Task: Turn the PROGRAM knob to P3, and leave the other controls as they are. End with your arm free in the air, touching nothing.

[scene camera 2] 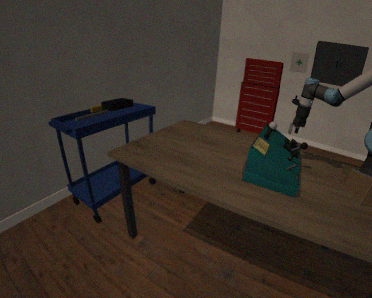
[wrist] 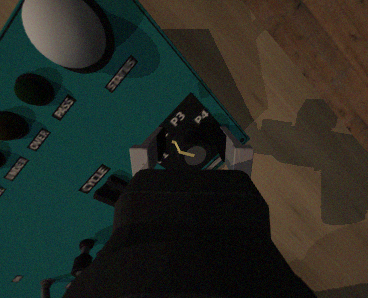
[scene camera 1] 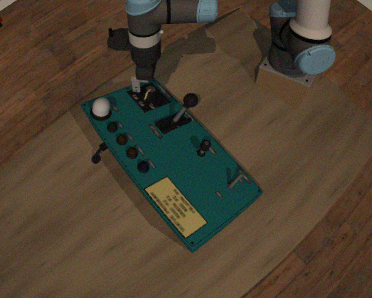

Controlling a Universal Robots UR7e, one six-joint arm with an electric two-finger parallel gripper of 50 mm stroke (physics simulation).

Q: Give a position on a teal control panel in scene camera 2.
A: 267, 164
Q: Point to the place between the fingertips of my gripper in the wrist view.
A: At 191, 137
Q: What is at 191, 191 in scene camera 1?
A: A teal control panel.
